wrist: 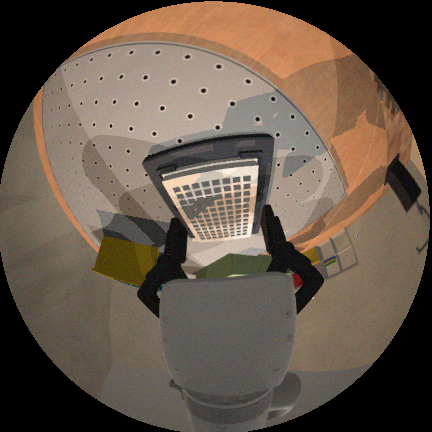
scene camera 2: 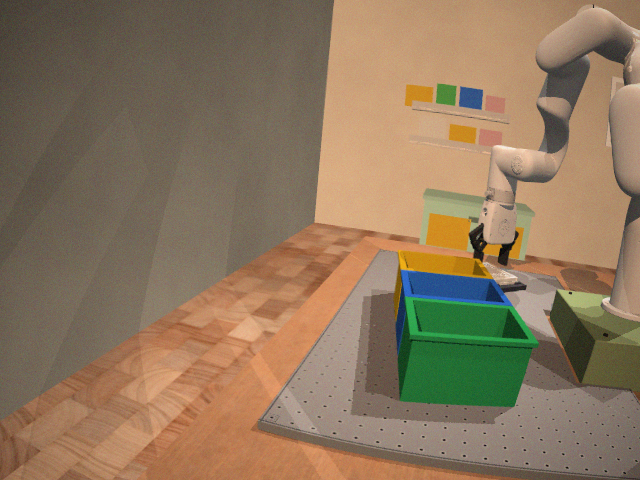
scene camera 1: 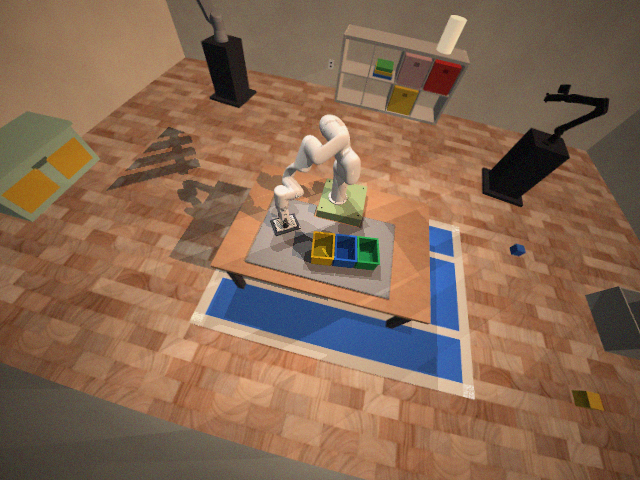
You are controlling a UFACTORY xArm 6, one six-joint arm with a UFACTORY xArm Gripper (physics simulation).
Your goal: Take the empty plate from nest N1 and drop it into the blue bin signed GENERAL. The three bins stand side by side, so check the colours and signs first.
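Places are measured from the arm's base along level axes (x left, y ahead, z down), in metres.
Pixels of known places: gripper, between the fingertips: (wrist: pixel 220 218) (scene camera 2: pixel 489 265) (scene camera 1: pixel 283 221); arm's base, origin of its link: (scene camera 2: pixel 629 311) (scene camera 1: pixel 337 197).
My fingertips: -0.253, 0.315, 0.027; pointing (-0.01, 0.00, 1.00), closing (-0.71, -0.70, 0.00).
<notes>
Ahead of a thing's pixels: the offset from my fingertips to its top centre, as dx, dy, dz. Level surfaces: height alone.
The pale gridded plate @[+0.010, -0.005, +0.011] (scene camera 1: pixel 293 222) (scene camera 2: pixel 499 273) (wrist: pixel 227 210) lies in the dark nest @[+0.010, -0.006, +0.019] (scene camera 2: pixel 516 286) (wrist: pixel 215 148) on the grey board; no N1 label is readable. My gripper (scene camera 1: pixel 285 223) (scene camera 2: pixel 491 259) (wrist: pixel 220 218) is open and empty, pointing down over the plate, fingertips apart near its two long sides. In the scene camera 2 view the tips look a little above it. The blue bin @[+0.421, +0.048, -0.063] (scene camera 1: pixel 345 250) (scene camera 2: pixel 454 287) stands between the yellow bin (scene camera 1: pixel 323 246) (scene camera 2: pixel 439 262) (wrist: pixel 125 260) and the green bin (scene camera 1: pixel 368 253) (scene camera 2: pixel 465 373). No sign is readable.
The grey perforated board @[dz +0.037] (scene camera 1: pixel 279 257) (scene camera 2: pixel 330 392) (wrist: pixel 110 90) lies on the wooden table @[dz +0.049] (scene camera 1: pixel 413 258) (scene camera 2: pixel 217 413). The green base block (scene camera 1: pixel 356 214) (scene camera 2: pixel 599 356) of the arm stands behind the bins. The yellow bin is the one nearest the nest.
</notes>
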